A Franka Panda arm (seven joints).
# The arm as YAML. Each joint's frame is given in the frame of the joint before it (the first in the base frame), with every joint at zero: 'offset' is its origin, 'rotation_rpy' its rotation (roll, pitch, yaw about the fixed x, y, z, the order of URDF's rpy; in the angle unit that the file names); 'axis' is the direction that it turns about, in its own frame. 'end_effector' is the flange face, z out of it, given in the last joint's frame.
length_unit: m
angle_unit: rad
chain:
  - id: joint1
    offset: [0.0, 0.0, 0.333]
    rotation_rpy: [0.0, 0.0, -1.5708]
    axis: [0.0, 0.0, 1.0]
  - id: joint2
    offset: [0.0, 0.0, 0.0]
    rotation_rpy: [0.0, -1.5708, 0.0]
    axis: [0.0, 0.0, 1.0]
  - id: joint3
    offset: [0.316, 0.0, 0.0]
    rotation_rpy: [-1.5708, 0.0, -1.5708]
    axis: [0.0, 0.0, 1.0]
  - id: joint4
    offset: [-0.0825, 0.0, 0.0]
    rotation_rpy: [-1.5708, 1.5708, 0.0]
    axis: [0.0, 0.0, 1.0]
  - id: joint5
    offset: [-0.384, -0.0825, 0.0]
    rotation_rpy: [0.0, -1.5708, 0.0]
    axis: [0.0, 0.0, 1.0]
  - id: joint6
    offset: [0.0, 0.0, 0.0]
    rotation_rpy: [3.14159, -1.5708, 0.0]
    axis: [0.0, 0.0, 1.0]
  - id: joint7
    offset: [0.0, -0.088, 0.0]
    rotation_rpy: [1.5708, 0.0, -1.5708]
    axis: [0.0, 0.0, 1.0]
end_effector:
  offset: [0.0, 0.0, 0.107]
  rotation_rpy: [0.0, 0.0, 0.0]
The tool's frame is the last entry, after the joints.
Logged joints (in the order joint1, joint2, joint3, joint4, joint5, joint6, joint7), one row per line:
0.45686, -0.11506, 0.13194, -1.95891, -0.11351, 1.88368, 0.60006
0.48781, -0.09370, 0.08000, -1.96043, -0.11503, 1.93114, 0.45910
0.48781, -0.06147, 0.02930, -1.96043, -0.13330, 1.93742, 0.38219
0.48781, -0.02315, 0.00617, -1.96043, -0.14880, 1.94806, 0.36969
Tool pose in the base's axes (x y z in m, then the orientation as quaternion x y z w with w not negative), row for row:
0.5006, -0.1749, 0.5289, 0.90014, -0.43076, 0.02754, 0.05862
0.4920, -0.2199, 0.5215, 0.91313, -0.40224, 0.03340, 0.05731
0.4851, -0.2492, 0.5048, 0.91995, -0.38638, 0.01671, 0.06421
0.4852, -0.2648, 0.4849, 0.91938, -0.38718, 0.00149, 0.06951
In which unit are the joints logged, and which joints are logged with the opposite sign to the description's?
The joints are logged in radians. Opposite sign: joint1.
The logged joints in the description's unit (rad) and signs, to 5 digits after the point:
-0.45686, -0.11506, 0.13194, -1.95891, -0.11351, 1.88368, 0.60006
-0.48781, -0.09370, 0.08000, -1.96043, -0.11503, 1.93114, 0.45910
-0.48781, -0.06147, 0.02930, -1.96043, -0.13330, 1.93742, 0.38219
-0.48781, -0.02315, 0.00617, -1.96043, -0.14880, 1.94806, 0.36969

